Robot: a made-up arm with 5 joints.
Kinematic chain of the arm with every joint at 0, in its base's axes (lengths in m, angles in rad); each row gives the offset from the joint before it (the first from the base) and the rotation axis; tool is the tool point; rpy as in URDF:
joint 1: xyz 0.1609 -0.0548 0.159 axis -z
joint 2: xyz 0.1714 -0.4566 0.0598 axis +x
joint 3: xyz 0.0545 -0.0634 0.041 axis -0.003 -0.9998 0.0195
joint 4: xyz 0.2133 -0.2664 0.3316 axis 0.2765 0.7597 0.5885
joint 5: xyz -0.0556 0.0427 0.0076 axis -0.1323 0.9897 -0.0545
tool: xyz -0.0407 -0.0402 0.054 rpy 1.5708 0 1.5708
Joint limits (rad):
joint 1: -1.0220..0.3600
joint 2: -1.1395..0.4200
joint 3: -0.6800..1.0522
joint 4: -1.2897..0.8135
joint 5: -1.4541..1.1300
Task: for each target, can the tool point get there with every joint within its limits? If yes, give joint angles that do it. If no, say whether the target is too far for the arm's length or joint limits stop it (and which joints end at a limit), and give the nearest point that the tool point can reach.
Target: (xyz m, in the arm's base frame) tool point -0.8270 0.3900 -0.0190
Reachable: no: joint limits stop it (at a limit: joint 1, joint 2, joint 3) | nearest point 0.0271 -0.2867 0.6428 | short by 1.275 m
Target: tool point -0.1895 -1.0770 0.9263
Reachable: no: too far | nearest point -0.0490 -0.9023 0.6846 | short by 0.330 m
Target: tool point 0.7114 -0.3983 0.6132
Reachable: yes | joints -0.9175 -0.2236 0.8490 -0.8012 -0.0027
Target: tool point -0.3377 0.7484 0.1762
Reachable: no: joint limits stop it (at a limit: joint 1, joint 2, joint 5) | nearest point 0.4623 0.1054 0.6573 | short by 1.134 m
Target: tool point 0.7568 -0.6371 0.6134
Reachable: yes | joints -0.3761 -0.0483 -0.0610 -0.1306 -0.6249
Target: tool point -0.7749 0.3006 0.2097
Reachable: no: joint limits stop it (at a limit: joint 1, joint 2, joint 3) | nearest point 0.0208 -0.2820 0.6577 | short by 1.083 m
